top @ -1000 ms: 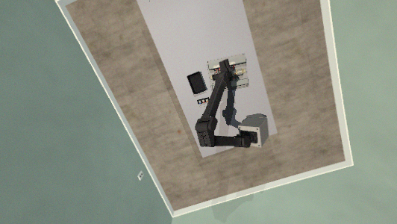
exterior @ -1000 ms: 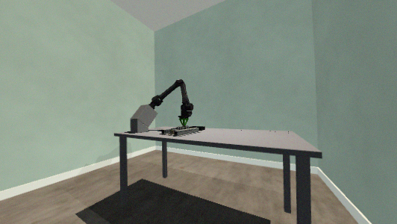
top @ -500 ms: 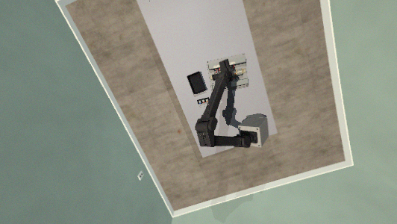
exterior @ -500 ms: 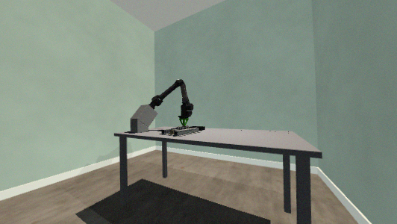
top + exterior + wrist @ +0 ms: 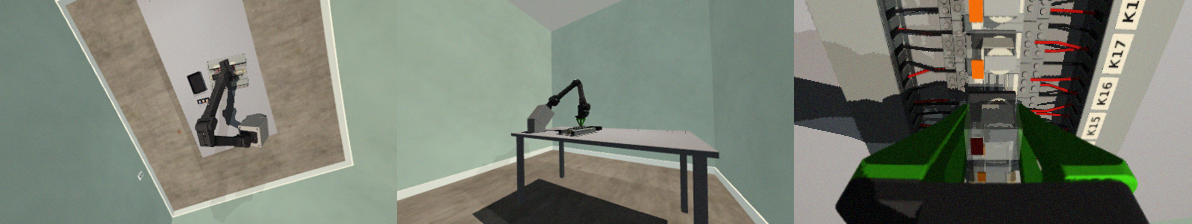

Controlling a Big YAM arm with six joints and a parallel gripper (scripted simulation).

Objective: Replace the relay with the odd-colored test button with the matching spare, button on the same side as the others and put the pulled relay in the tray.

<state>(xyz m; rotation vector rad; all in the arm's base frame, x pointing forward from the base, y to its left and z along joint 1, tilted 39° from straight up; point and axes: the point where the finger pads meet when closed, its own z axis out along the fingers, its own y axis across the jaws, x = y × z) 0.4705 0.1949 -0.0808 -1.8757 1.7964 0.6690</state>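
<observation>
The black tray is 3 cm behind my hand, 23 cm to the left of it and 6 cm below it. The rest, counted from my hand: dark stand: 19 cm behind, 20 cm to the left, 7 cm below.
</observation>
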